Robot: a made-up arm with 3 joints.
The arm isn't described. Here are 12 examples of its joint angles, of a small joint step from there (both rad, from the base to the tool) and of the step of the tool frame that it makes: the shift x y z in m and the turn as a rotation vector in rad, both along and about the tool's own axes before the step.
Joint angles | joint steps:
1: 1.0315 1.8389 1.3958 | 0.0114 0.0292 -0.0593
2: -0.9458 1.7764 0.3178 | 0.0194 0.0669 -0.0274
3: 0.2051 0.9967 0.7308 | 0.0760 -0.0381 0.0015
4: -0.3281 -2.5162 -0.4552 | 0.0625 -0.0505 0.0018
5: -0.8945 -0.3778 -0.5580 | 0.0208 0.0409 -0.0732
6: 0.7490 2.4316 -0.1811 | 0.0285 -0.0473 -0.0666
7: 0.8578 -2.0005 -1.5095 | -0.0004 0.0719 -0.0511
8: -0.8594 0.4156 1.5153 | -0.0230 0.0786 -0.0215
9: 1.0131 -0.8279 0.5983 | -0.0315 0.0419 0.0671
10: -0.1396 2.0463 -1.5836 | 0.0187 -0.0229 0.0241
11: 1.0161 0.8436 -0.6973 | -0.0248 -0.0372 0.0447
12: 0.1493 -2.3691 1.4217 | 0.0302 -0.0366 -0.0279
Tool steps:
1: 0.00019 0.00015 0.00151 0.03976 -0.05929 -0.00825
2: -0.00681 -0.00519 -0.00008 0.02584 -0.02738 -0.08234
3: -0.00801 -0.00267 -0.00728 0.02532 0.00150 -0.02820
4: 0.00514 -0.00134 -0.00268 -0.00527 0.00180 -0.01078
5: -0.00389 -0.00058 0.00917 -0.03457 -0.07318 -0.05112
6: 0.00267 -0.00204 0.00527 0.00400 -0.06660 0.01837
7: 0.00038 0.00133 0.00960 -0.07146 -0.05108 -0.00256
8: 0.00023 0.00180 0.00010 0.05548 -0.02149 -0.00368
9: -0.00176 -0.00360 -0.00591 0.00614 0.06710 -0.00839
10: -0.00041 -0.00201 -0.00185 0.00420 0.02410 0.00000
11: 0.00469 0.00320 -0.00832 0.03874 0.04469 0.04841
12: 0.00096 -0.00005 0.00601 -0.00632 -0.02790 0.00104
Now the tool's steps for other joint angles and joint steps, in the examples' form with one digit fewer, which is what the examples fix.
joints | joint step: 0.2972 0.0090 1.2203 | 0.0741 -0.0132 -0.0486
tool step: -0.0029 0.0064 -0.0057 0.0567 -0.0486 -0.0223
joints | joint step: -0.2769 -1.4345 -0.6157 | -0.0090 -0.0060 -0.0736
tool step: 0.0014 -0.0002 0.0058 0.0091 -0.0736 0.0119
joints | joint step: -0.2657 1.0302 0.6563 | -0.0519 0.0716 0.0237
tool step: 0.0026 0.0015 0.0003 0.0122 0.0237 -0.0155
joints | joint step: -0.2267 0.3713 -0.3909 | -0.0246 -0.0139 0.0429
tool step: 0.0042 0.0012 -0.0056 0.0139 0.0429 0.0359
